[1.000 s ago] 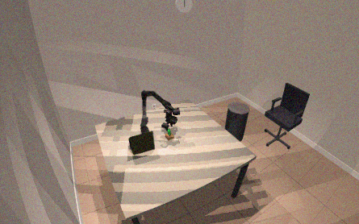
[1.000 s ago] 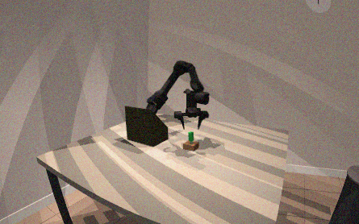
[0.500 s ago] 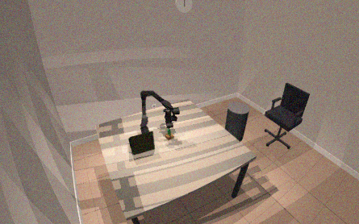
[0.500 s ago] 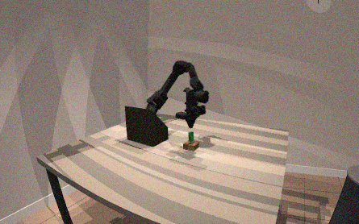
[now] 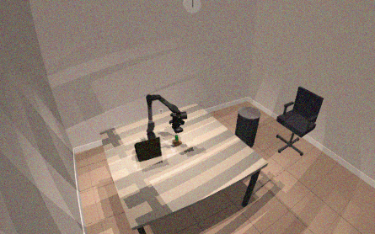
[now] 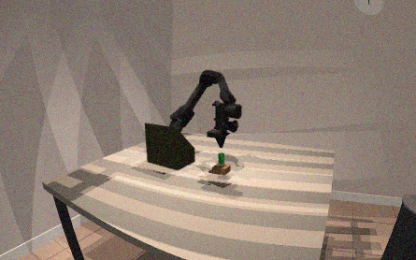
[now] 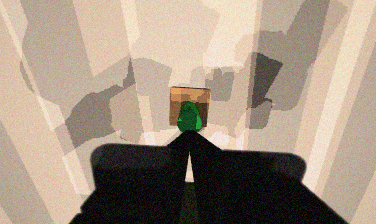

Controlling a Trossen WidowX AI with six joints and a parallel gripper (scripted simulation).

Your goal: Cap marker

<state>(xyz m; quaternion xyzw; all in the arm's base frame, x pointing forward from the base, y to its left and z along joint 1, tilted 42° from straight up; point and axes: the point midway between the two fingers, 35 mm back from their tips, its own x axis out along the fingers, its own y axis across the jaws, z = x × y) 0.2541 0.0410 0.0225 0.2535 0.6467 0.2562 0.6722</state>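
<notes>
Right now my gripper tip is 50 mm above the green cap. Also, from my gripper tip: holder block: 110 mm below.
</notes>
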